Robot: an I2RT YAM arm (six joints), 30 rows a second.
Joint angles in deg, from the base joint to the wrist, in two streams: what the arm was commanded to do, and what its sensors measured. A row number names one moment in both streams.
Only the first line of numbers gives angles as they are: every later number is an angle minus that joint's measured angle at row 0.
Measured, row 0:
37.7 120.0 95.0 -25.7 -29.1 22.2
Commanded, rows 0 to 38:
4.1 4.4 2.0 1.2 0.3 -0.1
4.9 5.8 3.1 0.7 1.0 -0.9
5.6 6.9 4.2 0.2 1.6 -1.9
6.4 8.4 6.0 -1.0 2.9 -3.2
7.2 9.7 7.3 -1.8 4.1 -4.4
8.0 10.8 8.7 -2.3 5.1 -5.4
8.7 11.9 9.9 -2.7 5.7 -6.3
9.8 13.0 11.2 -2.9 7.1 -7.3
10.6 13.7 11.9 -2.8 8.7 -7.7
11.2 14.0 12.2 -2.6 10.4 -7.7
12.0 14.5 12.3 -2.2 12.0 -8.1
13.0 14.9 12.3 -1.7 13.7 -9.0
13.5 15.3 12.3 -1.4 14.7 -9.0
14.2 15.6 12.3 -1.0 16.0 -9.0
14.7 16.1 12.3 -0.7 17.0 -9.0
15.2 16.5 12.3 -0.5 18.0 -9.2
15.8 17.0 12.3 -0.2 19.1 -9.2
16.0 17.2 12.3 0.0 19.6 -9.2
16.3 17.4 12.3 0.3 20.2 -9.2
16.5 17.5 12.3 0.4 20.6 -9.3
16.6 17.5 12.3 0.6 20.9 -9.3
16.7 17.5 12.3 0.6 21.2 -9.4
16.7 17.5 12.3 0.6 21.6 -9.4
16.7 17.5 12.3 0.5 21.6 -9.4
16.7 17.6 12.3 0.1 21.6 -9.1
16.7 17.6 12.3 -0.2 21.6 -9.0
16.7 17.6 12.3 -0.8 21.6 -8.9
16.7 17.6 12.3 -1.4 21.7 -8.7
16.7 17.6 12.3 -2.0 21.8 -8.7
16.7 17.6 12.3 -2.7 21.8 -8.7
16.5 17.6 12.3 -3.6 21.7 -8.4
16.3 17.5 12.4 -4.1 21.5 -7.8
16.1 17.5 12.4 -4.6 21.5 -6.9
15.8 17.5 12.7 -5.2 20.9 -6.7
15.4 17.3 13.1 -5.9 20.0 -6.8
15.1 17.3 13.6 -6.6 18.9 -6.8
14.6 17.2 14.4 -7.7 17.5 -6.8
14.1 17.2 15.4 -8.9 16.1 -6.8
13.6 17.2 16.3 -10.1 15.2 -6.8
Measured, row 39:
15.5 17.1 13.2 -8.2 18.6 -7.4
